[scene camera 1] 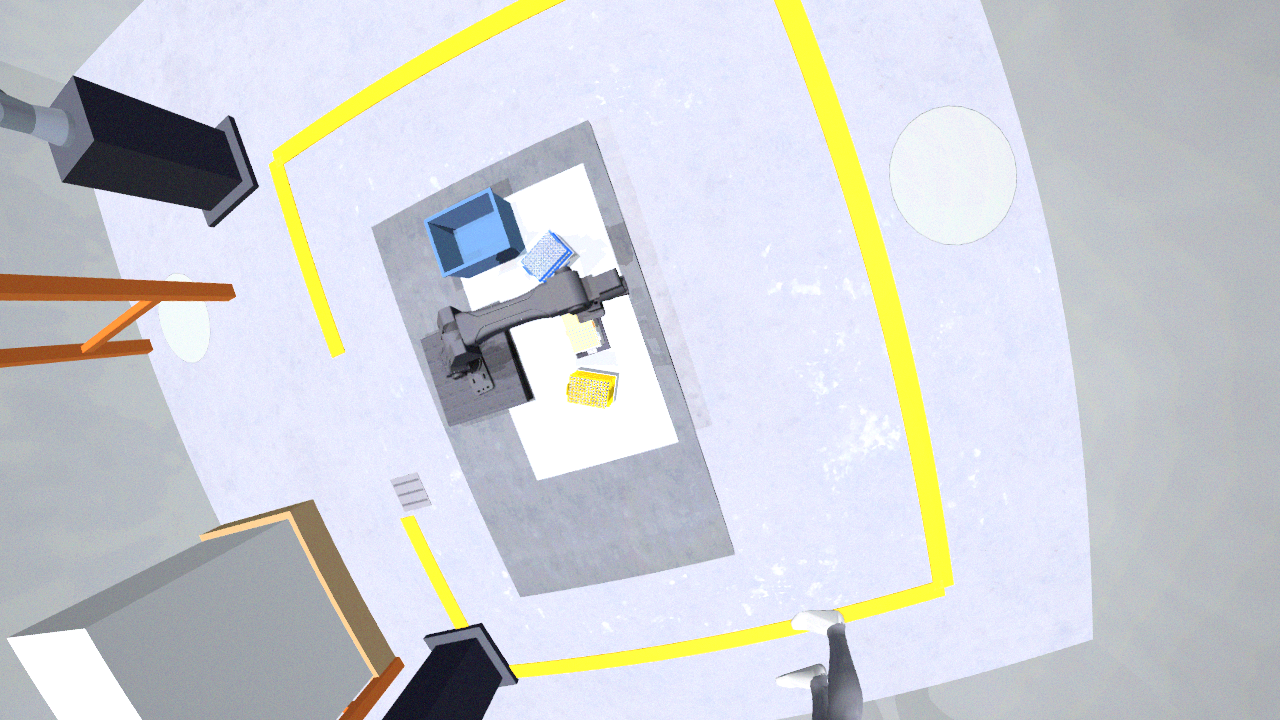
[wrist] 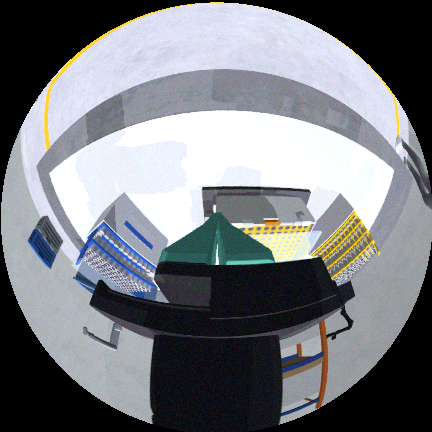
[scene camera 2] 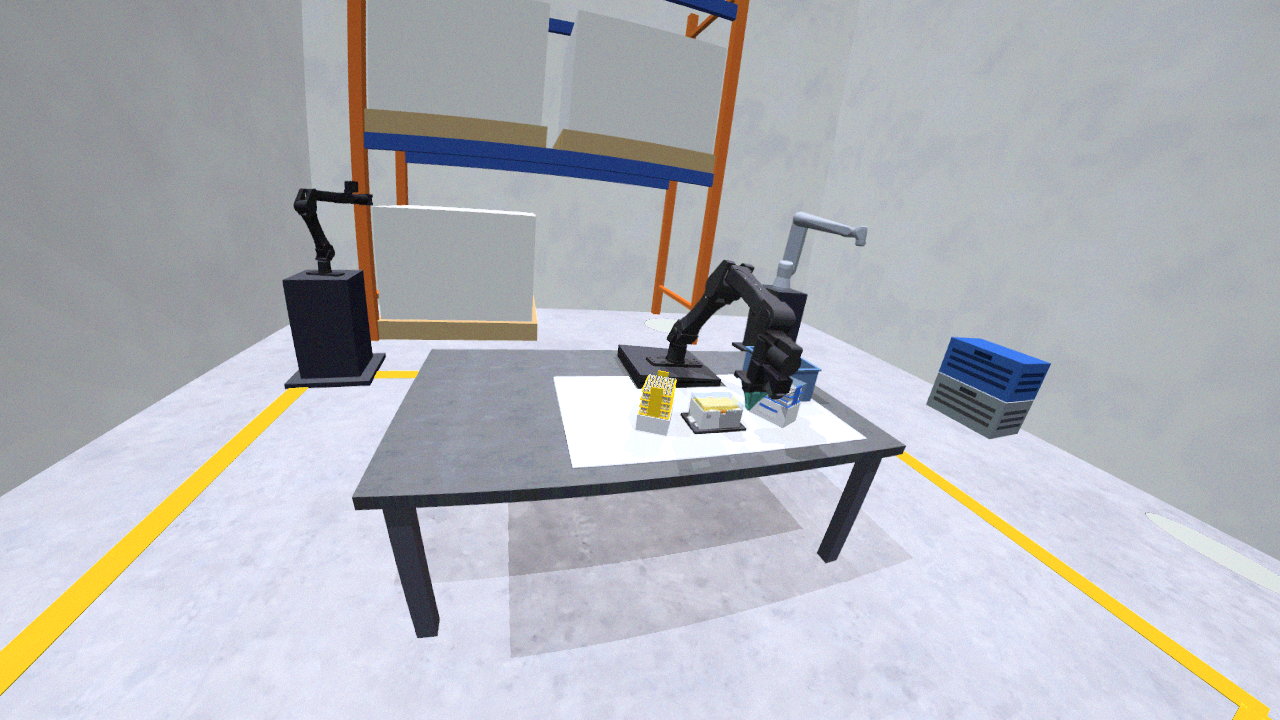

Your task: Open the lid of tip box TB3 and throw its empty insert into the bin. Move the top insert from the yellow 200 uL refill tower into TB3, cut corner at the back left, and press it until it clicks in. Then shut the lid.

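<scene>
Tip box TB3 (scene camera 2: 715, 417) (wrist: 295, 213) stands on a dark base on the white mat, with a yellow insert (scene camera 1: 582, 334) (scene camera 2: 718, 403) (wrist: 290, 241) inside. Its clear lid looks down over the insert. An orange latch shows at its edge in the wrist view. My gripper (scene camera 2: 750, 409) (wrist: 216, 218) is shut and empty, its green fingertips low beside the box, on the blue tower's side. Contact with the box cannot be told. The yellow refill tower (scene camera 1: 590, 390) (scene camera 2: 657, 399) (wrist: 348, 245) stands on the box's other side. The blue bin (scene camera 1: 474, 234) is partly hidden in scene camera 2.
A blue tip tower (scene camera 1: 546, 256) (scene camera 2: 776, 409) (wrist: 120, 260) stands between my gripper and the bin. The white mat (scene camera 1: 608, 438) (scene camera 2: 595, 438) (wrist: 225, 140) lies on the grey table (scene camera 1: 617, 528) (scene camera 2: 474, 429). The arm's base plate stands at the rear table edge.
</scene>
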